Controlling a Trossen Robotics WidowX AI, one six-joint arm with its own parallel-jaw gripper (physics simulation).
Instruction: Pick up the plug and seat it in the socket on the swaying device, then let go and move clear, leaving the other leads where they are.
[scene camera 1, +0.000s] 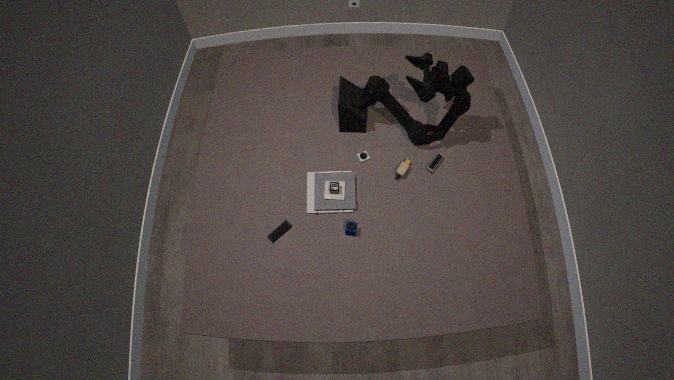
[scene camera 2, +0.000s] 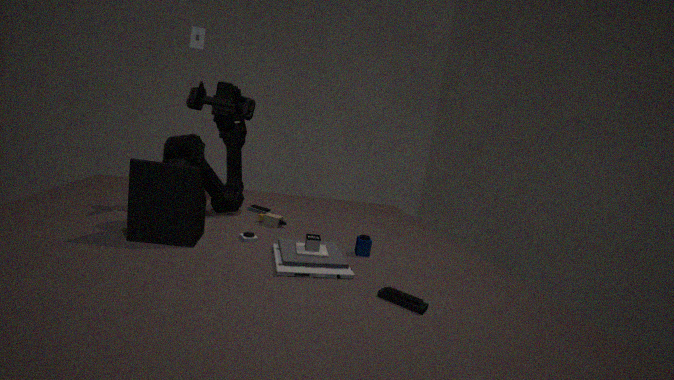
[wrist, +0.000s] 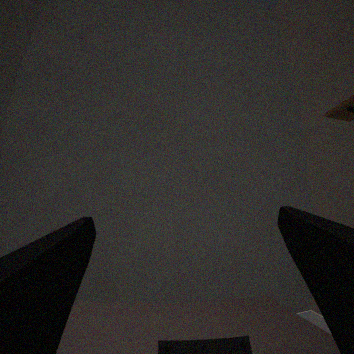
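A cream block with a yellow end and a dark tip (scene camera 1: 403, 169) (scene camera 2: 272, 220), which looks like the plug, lies on the floor. The device is a grey slab (scene camera 1: 349, 201) (scene camera 2: 290, 257) on a white base (scene camera 1: 310, 194) (scene camera 2: 315, 273). A small square socket block with a dark-rimmed top (scene camera 1: 334, 187) (scene camera 2: 312, 243) stands on the slab. My gripper (scene camera 1: 407, 68) (scene camera 2: 224, 101) (wrist: 186, 221) is open and empty, raised high, well away from both plug and device. Plug and socket do not show in the wrist view.
A grey-and-black bar (scene camera 1: 435, 163) (scene camera 2: 260, 208) lies beside the plug. A white piece with a black disc (scene camera 1: 363, 156) (scene camera 2: 248, 235), a blue block (scene camera 1: 351, 228) (scene camera 2: 363, 246) and a black bar (scene camera 1: 279, 231) (scene camera 2: 402, 300) lie around the device. A plate (scene camera 1: 354, 3) (scene camera 2: 197, 37) is on the wall.
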